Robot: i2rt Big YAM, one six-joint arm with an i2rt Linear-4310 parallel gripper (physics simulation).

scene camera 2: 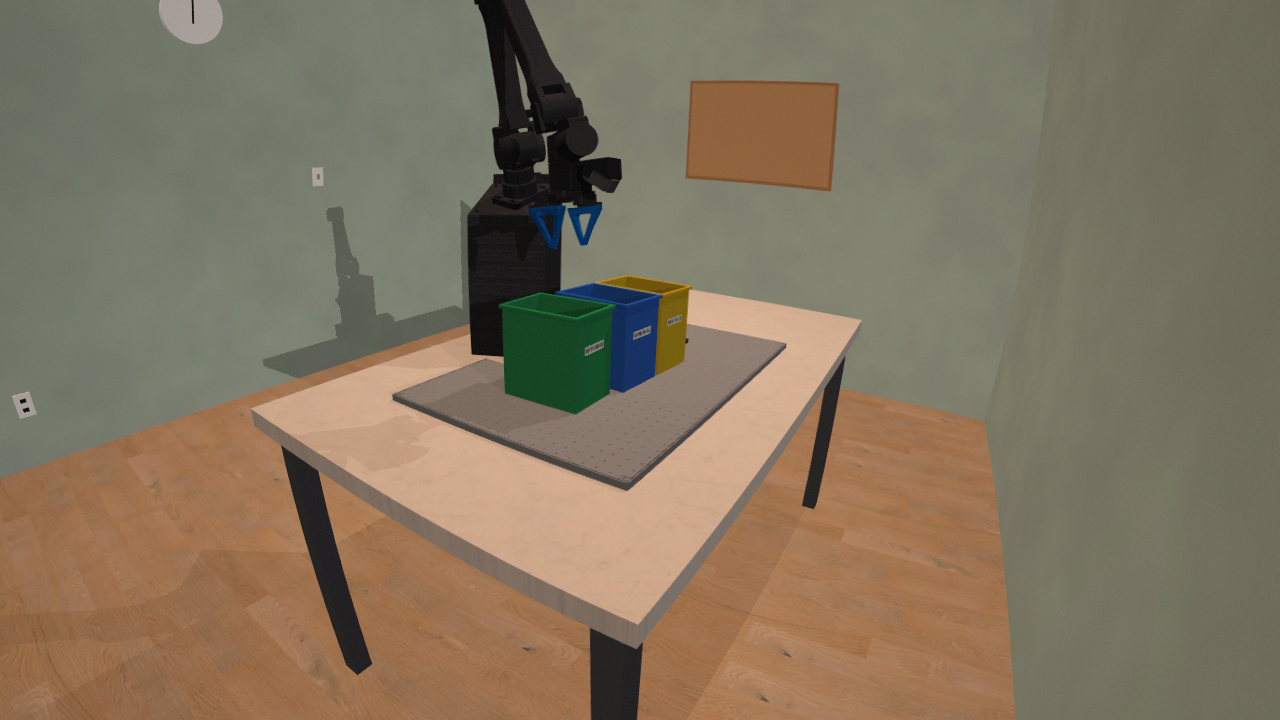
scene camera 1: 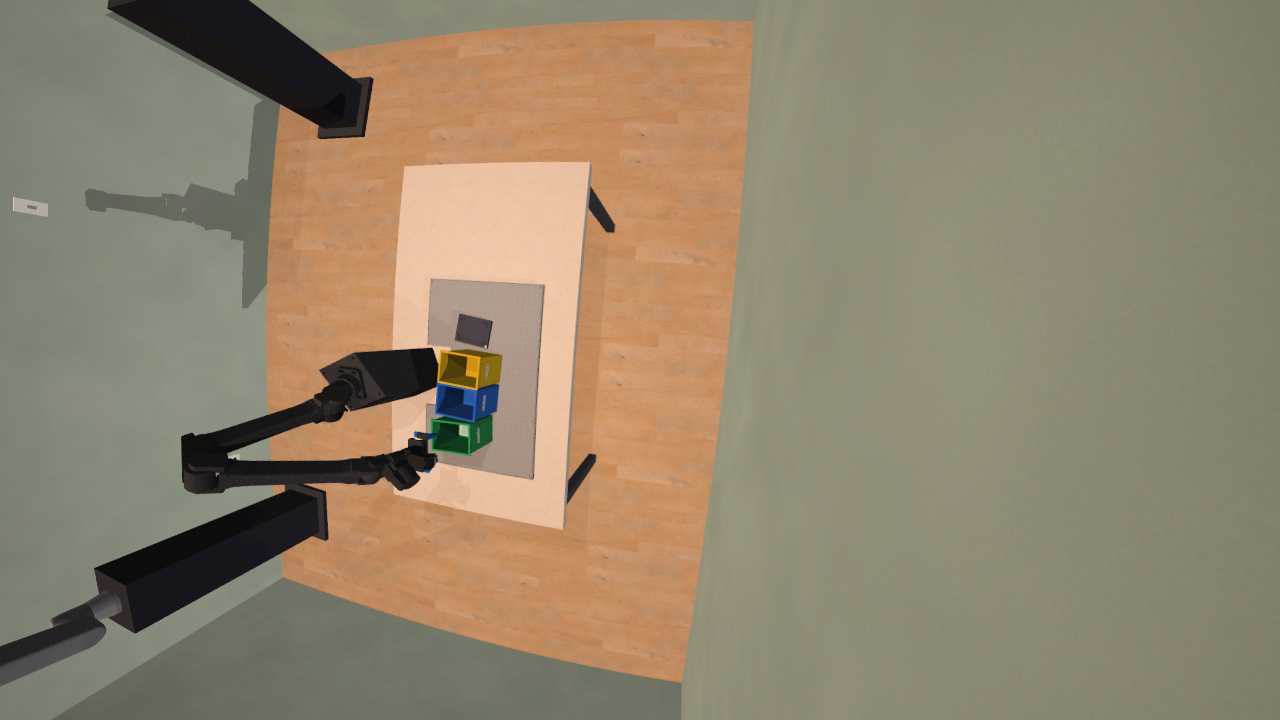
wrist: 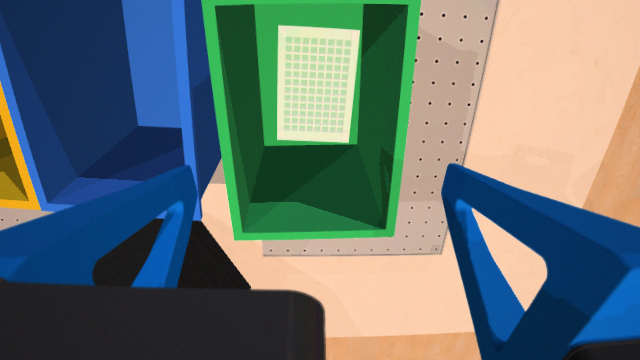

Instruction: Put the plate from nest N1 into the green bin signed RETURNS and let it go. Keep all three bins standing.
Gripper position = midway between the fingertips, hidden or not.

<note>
I see my gripper (scene camera 2: 569, 247), a green bin (scene camera 2: 557, 350), a yellow bin (scene camera 2: 673, 308), a blue bin (scene camera 2: 635, 319), a white plate (wrist: 317, 66) and a dark nest (scene camera 1: 472, 330).
The green bin also shows in scene camera 1 (scene camera 1: 480, 433) and in the wrist view (wrist: 277, 189). The yellow bin also shows in scene camera 1 (scene camera 1: 470, 369). The blue bin shows as well in scene camera 1 (scene camera 1: 456, 402) and in the wrist view (wrist: 102, 102). Scene camera 2 misses the white plate, which is hidden by the green bin.
</note>
